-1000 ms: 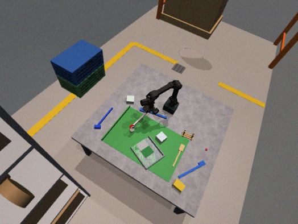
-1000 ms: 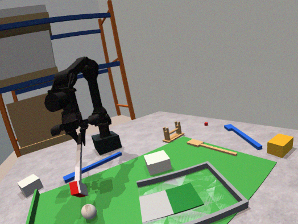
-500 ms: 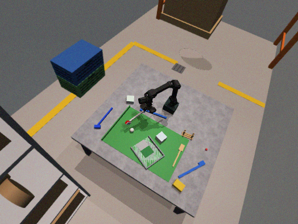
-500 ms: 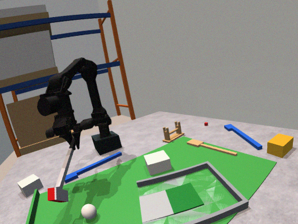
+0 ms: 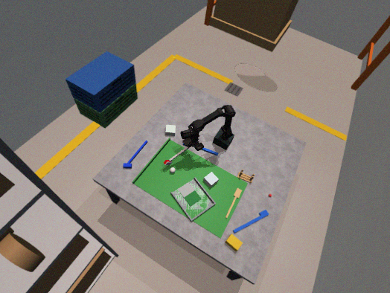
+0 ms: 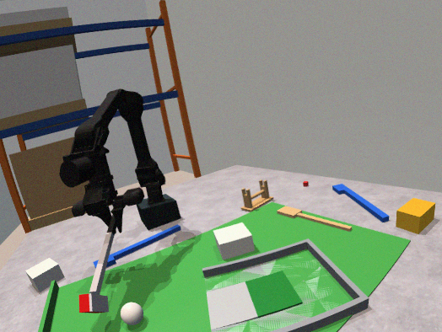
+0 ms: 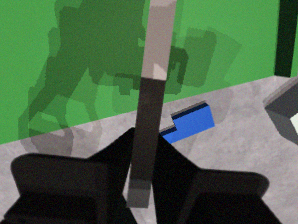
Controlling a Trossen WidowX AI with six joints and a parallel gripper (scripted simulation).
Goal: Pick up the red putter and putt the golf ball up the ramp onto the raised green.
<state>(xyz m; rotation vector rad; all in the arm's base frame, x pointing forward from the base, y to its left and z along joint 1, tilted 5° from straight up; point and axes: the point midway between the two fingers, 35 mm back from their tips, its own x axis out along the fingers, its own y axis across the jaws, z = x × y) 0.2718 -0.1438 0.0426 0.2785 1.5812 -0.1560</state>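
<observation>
Right now the red putter is 120 mm ahead of my gripper tip and 30 mm to the right of it. The rest, counted from my gripper tip: small red cube: 90 mm behind, 690 mm to the left, 90 mm below; then yellow block: 380 mm ahead, 650 mm to the left, 80 mm below; then white golf ball: 230 mm ahead, 80 mm below.
</observation>
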